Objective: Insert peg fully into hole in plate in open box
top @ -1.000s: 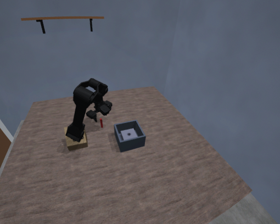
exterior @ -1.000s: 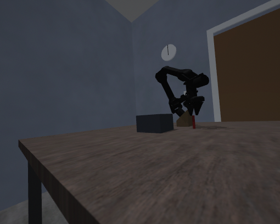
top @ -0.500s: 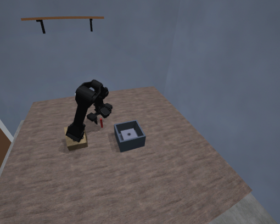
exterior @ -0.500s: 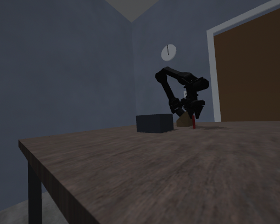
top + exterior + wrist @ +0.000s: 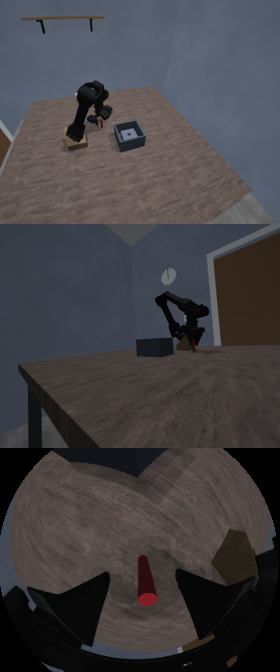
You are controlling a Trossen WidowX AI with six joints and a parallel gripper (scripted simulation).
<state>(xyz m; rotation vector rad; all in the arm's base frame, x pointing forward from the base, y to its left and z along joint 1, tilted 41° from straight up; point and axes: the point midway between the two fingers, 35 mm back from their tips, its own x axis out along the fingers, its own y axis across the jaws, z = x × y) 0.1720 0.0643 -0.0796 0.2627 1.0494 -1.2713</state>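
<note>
My gripper is now 4 cm above the red peg. Also, from my hand: grey plate 19 cm to the right, 14 cm ahead, 3 cm below; then box 19 cm to the right, 14 cm ahead, 5 cm below.
</note>
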